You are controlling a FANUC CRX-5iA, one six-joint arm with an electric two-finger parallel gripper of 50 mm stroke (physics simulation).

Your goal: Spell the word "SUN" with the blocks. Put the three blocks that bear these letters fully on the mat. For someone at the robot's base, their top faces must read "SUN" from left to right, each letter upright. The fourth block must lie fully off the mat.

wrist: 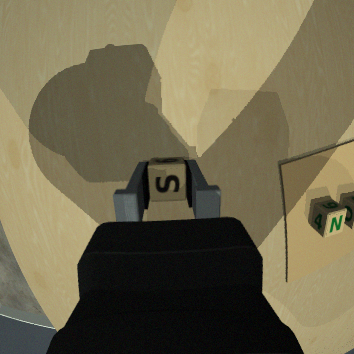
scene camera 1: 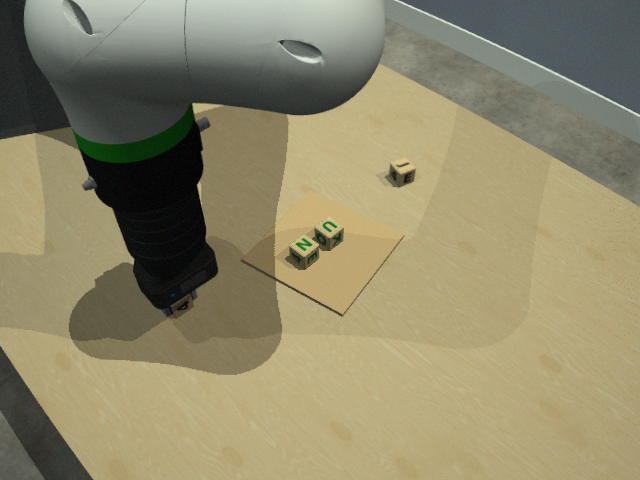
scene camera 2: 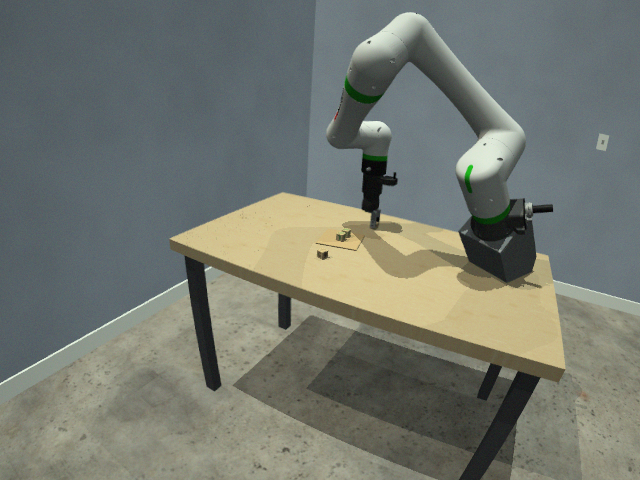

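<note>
My gripper (scene camera 1: 179, 308) (scene camera 2: 374, 225) (wrist: 166, 174) is shut on the S block (scene camera 1: 183, 305) (wrist: 167, 183), off the mat; its S lies sideways in the wrist view. Any gap under it cannot be told. The mat (scene camera 1: 336, 289) (scene camera 2: 354, 245) (wrist: 299, 250) bears the N block (scene camera 1: 303, 251) (scene camera 2: 346, 232) (wrist: 330, 218) and the U block (scene camera 1: 329, 233) (scene camera 2: 340, 236), close together. Seen from the base, U is left of N. The fourth block (scene camera 1: 402, 172) (scene camera 2: 322, 254) lies off the mat, a J-like black letter on top and an E on one side.
The wooden table (scene camera 1: 439, 403) (scene camera 2: 413, 315) carries everything. The robot's base (scene camera 2: 498, 250) stands at the table's right end in scene camera 2. The white arm (scene camera 1: 232, 56) (scene camera 2: 454, 82) reaches over the table, and its shadow falls around the gripper and part of the mat.
</note>
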